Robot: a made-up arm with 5 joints. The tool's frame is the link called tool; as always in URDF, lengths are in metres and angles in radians. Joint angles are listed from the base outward. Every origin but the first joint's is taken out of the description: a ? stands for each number. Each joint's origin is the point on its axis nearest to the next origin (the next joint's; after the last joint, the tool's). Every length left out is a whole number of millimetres.
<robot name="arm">
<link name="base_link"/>
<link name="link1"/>
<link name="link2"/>
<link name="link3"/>
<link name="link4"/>
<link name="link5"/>
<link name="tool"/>
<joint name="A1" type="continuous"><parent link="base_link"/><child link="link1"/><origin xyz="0.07 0.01 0.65" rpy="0 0 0"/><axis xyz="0 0 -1"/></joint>
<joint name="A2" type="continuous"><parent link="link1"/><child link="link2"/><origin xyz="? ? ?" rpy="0 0 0"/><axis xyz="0 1 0"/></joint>
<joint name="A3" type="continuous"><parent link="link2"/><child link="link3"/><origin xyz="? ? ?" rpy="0 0 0"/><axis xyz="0 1 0"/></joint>
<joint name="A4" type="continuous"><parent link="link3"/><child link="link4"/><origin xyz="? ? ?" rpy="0 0 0"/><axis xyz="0 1 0"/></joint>
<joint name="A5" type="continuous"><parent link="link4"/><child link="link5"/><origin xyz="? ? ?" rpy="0 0 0"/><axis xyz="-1 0 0"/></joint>
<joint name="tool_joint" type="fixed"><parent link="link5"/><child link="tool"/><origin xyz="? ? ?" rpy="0 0 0"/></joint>
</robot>
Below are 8 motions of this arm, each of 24 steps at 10 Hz.
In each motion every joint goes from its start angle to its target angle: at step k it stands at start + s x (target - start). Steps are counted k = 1, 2, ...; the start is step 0. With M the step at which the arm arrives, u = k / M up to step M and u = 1 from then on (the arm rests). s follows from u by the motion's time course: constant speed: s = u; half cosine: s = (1 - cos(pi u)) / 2; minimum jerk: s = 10 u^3 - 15 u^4 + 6 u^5.
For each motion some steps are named. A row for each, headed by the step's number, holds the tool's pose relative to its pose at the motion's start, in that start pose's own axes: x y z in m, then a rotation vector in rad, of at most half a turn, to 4 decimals.
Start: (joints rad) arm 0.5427 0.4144 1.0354 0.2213 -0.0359
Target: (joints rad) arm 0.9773 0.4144 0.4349 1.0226 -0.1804
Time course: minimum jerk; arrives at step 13
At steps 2, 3, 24:
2: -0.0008 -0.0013 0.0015 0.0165 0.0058 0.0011
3: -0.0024 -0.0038 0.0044 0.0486 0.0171 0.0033
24: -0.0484 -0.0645 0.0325 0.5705 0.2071 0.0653

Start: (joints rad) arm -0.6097 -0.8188 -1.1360 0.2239 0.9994
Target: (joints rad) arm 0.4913 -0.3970 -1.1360 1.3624 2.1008
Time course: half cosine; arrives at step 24
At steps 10, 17, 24:
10: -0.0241 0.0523 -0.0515 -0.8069 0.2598 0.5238
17: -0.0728 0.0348 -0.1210 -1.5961 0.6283 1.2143
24: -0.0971 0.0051 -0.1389 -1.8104 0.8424 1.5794

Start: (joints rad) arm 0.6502 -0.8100 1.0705 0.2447 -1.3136
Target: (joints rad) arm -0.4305 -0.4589 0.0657 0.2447 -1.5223
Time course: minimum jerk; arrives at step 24
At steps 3, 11, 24:
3: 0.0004 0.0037 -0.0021 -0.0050 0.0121 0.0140
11: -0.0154 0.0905 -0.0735 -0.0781 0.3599 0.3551
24: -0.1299 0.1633 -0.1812 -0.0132 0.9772 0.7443

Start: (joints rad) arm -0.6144 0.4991 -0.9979 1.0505 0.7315
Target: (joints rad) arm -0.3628 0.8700 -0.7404 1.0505 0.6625
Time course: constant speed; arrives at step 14
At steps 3, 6, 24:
3: 0.0181 0.0055 -0.0333 0.0461 0.1300 0.0563
6: 0.0318 0.0126 -0.0681 0.0979 0.2579 0.1137
24: 0.0466 0.0412 -0.1618 0.2614 0.5864 0.2745

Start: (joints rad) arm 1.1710 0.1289 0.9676 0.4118 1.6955
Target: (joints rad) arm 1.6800 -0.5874 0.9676 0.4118 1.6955
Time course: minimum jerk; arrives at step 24
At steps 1, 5, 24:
1: -0.0001 0.0000 -0.0001 0.0003 0.0001 -0.0005
5: -0.0053 -0.0020 -0.0055 0.0327 0.0085 -0.0455
24: -0.0963 0.0201 -0.0812 0.4745 0.2978 -0.6687

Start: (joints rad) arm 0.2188 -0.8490 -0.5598 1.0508 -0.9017
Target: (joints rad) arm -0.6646 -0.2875 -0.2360 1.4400 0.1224
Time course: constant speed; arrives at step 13
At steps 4, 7, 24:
4: 0.0251 -0.0239 -0.0630 -0.2651 0.4709 -0.0656
7: 0.0233 -0.0330 -0.1144 -0.5119 0.8394 -0.0014
24: -0.0223 -0.0383 -0.1991 -1.0742 1.5307 0.4116

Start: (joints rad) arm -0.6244 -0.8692 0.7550 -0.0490 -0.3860
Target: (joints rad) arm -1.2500 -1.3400 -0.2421 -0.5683 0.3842
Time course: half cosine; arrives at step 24
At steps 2, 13, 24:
2: 0.0005 0.0041 0.0050 -0.0112 -0.0276 0.0223
13: -0.0888 0.0928 0.1740 -0.1397 -1.0465 0.4603
24: -0.2398 0.0245 0.2593 0.1540 -1.8581 0.2902

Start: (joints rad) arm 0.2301 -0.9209 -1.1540 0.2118 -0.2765
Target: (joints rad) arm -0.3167 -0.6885 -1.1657 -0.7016 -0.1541
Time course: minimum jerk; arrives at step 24
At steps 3, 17, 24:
3: 0.0008 -0.0008 0.0002 0.0064 -0.0114 0.0005
17: 0.0145 -0.0458 0.0076 0.2915 -0.6182 -0.1247
24: 0.0113 -0.0542 0.0067 0.3312 -0.7276 -0.1798

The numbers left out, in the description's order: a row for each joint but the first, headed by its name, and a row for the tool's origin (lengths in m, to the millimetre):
A2: 0.04 -0.01 0
A3: 0.06 0 0.15
A4: 0.13 0 0
A5: 0.1 0 -0.03
tool: 0 0 -0.02

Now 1 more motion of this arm.
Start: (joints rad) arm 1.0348 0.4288 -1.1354 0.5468 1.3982
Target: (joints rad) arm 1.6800 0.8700 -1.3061 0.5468 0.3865
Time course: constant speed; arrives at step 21
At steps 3, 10, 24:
3: 0.0024 0.0129 -0.0359 0.1315 0.0980 0.0153
10: -0.0080 0.0415 -0.1212 0.4480 0.3344 -0.0060
24: -0.0671 0.0822 -0.2457 0.9531 0.6948 -0.2111

